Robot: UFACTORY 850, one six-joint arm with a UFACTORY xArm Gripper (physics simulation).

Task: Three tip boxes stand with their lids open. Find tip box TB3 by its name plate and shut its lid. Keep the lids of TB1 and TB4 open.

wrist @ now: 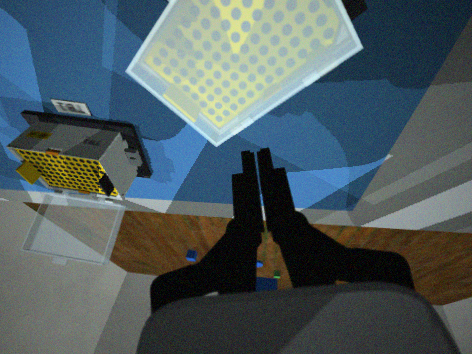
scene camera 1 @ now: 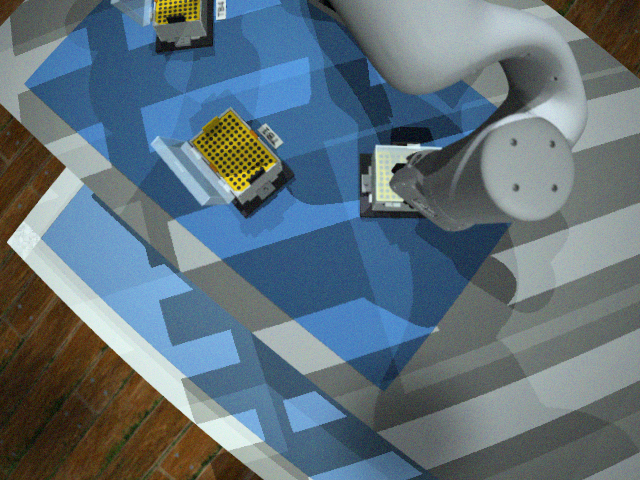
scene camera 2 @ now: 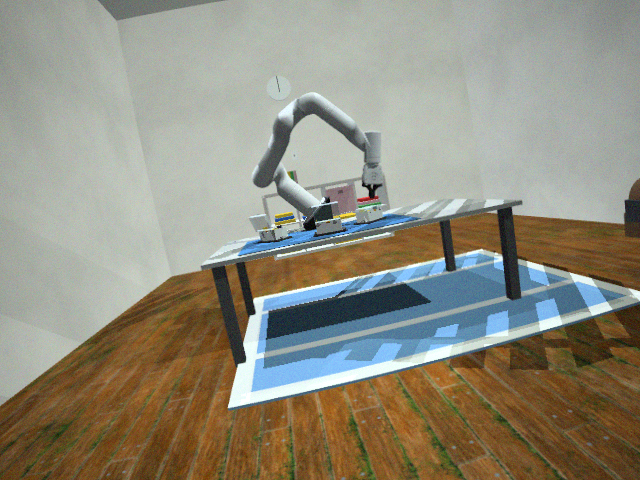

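Observation:
The right-hand tip box [scene camera 1: 382, 207] [scene camera 2: 369, 213] shows no name plate, but the other two plates read TB1 and TB4, so it is TB3. Its clear lid [scene camera 1: 385, 183] [wrist: 240, 75] lies over the yellow rack; whether its edge is fully seated I cannot tell. TB1 [scene camera 1: 235, 149] [wrist: 75, 160] has its lid [scene camera 1: 188, 170] [wrist: 75, 230] open. TB4 [scene camera 1: 178, 15] has its lid [scene camera 1: 135, 10] open. My gripper [scene camera 1: 398, 167] [scene camera 2: 372, 196] [wrist: 256, 164] is shut and empty, with its fingertips low over TB3's lid; contact is unclear.
The arm covers the right part of TB3 in scene camera 1. The boxes stand on a blue mat [scene camera 1: 310, 279] on the table [scene camera 2: 465, 207]. A stack of yellow and blue things [scene camera 2: 283, 217] and a red thing [scene camera 2: 368, 198] show behind the boxes.

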